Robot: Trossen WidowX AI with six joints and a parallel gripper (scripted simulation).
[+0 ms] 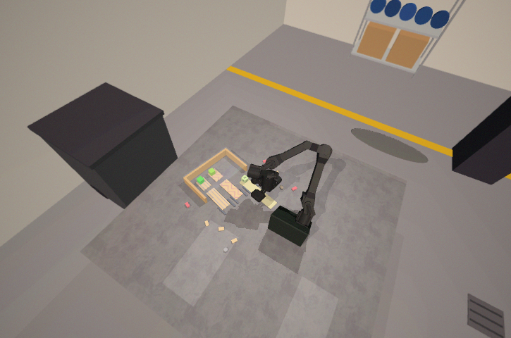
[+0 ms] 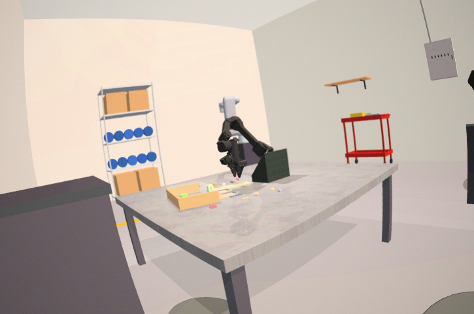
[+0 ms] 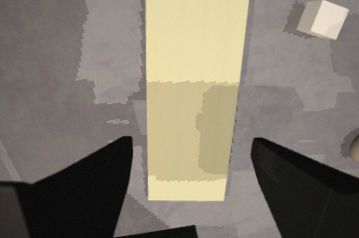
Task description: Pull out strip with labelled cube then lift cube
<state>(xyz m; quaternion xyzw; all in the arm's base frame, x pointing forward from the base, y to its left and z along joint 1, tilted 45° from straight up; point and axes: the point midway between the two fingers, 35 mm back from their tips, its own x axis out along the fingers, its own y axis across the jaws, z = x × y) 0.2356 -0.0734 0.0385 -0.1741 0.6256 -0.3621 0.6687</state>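
My gripper tip is now 5 cm short of the pale yellow strip, 2 cm to the left of it and 4 cm above it. The rest, counted from my gripper tip: light green labelled cube (16 cm ahead, 5 cm to the right, 3 cm below).
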